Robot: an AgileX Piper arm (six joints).
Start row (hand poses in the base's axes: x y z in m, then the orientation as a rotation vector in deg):
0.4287 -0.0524 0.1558 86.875 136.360 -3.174
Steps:
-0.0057 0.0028 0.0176 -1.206 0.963 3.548
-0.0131 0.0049 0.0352 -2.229 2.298 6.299
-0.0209 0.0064 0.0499 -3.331 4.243 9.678
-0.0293 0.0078 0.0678 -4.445 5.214 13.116
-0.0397 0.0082 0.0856 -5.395 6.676 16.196
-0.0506 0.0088 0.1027 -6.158 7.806 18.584
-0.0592 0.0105 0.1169 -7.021 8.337 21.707
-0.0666 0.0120 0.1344 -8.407 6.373 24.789
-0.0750 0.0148 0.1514 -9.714 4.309 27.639
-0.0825 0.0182 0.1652 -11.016 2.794 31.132
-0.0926 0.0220 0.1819 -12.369 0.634 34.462
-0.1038 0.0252 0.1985 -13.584 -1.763 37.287
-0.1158 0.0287 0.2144 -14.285 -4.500 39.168
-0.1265 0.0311 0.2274 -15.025 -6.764 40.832
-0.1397 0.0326 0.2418 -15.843 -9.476 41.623
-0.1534 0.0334 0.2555 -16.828 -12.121 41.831
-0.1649 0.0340 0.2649 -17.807 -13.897 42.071
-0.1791 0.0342 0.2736 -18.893 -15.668 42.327
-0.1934 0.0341 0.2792 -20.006 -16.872 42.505
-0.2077 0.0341 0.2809 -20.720 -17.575 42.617
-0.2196 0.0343 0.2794 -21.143 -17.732 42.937
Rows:
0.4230 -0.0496 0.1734 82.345 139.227 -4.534
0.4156 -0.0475 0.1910 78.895 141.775 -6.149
0.4078 -0.0460 0.2057 74.700 145.087 -8.200
0.3994 -0.0446 0.2236 70.074 147.541 -9.480
0.3890 -0.0442 0.2414 66.006 150.105 -11.042
0.3781 -0.0436 0.2585 62.779 151.999 -12.283
0.3695 -0.0419 0.2727 58.384 153.705 -12.976
0.3621 -0.0404 0.2902 53.415 153.074 -12.259
0.3537 -0.0376 0.3072 48.819 152.173 -11.441
0.3462 -0.0342 0.3210 43.498 151.874 -10.911
0.3361 -0.0304 0.3377 38.338 150.834 -9.988
0.3249 -0.0272 0.3543 33.922 149.369 -8.872
0.3129 -0.0237 0.3702 30.926 147.492 -7.186
0.3022 -0.0213 0.3832 28.275 145.856 -5.972
0.2890 -0.0198 0.3976 26.684 143.528 -4.740
0.2753 -0.0190 0.4113 25.781 140.989 -3.884
0.2638 -0.0184 0.4207 24.936 139.159 -3.631
0.2496 -0.0182 0.4294 24.033 137.286 -3.493
0.2353 -0.0183 0.4350 23.288 135.833 -3.785
0.2210 -0.0183 0.4367 22.821 134.954 -4.017
0.2091 -0.0181 0.4352 22.268 134.713 -4.276

